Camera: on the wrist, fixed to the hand. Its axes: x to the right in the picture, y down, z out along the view.
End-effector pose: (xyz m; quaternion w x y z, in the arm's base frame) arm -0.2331 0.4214 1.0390 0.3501 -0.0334 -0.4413 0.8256
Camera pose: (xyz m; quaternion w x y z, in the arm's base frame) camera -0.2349 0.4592 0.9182 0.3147 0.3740 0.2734 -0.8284
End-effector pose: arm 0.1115 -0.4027 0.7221 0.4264 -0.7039 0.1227 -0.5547
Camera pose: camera 0.0446 -0.4921 0.6625 0.6861 -0.3859 0.6042 -0.1237
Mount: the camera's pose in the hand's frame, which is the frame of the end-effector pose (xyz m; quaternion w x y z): -0.0063 0.0780 -0.0995 0.7069 -0.0016 0.0465 0.7058
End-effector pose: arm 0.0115 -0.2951 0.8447 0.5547 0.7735 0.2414 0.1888
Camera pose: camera -0.0365 -0.2434 0.9498 0.2489 0.7075 -0.3498 0.5613
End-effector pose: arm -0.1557 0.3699 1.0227 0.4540 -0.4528 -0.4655 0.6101
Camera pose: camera -0.0679 0.3673 0.9316 0.0888 0.6777 -0.0107 -0.7299
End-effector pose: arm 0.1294 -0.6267 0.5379 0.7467 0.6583 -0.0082 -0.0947
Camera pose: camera 0.1470 -0.5191 0.6022 0.5961 0.4628 -0.4356 0.4907
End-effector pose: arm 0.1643 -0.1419 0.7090 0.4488 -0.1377 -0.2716 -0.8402
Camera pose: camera 0.2337 -0.2304 0.6509 0.9226 -0.2507 -0.0726 -0.2840
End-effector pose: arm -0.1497 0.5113 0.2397 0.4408 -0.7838 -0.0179 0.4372
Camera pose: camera -0.1117 0.3939 0.2116 0.0026 -0.5877 0.5603 0.5837
